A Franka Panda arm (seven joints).
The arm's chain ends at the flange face. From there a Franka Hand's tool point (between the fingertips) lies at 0.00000 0.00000 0.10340 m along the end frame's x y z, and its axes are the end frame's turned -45 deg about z.
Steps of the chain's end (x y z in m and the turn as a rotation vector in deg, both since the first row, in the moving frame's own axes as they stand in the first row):
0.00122 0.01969 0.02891 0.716 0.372 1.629
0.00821 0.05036 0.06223 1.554 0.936 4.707
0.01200 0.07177 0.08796 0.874 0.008 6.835
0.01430 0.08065 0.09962 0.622 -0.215 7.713
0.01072 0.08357 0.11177 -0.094 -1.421 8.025
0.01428 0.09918 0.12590 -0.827 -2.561 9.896
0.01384 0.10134 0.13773 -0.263 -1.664 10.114
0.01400 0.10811 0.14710 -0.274 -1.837 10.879
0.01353 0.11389 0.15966 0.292 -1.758 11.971
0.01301 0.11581 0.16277 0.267 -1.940 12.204
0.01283 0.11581 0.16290 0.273 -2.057 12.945
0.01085 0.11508 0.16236 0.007 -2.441 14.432
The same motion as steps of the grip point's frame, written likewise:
-0.01167 0.01437 0.02890 0.243 0.769 1.629
-0.02660 0.04076 0.06218 0.437 1.761 4.707
-0.04108 0.05820 0.08795 0.612 0.624 6.835
-0.04633 0.06611 0.09961 0.592 0.288 7.713
-0.05332 0.06485 0.11174 0.938 -1.071 8.025
-0.06414 0.07766 0.12579 1.226 -2.396 9.896
-0.06416 0.07945 0.13769 0.991 -1.363 10.114
-0.06903 0.08411 0.14705 1.105 -1.493 10.879
-0.07255 0.08731 0.15961 1.450 -1.037 11.971
-0.07451 0.08807 0.16271 1.561 -1.183 12.204
-0.07474 0.08776 0.16283 1.648 -1.261 12.945
-0.07638 0.08557 0.16227 1.731 -1.721 14.432

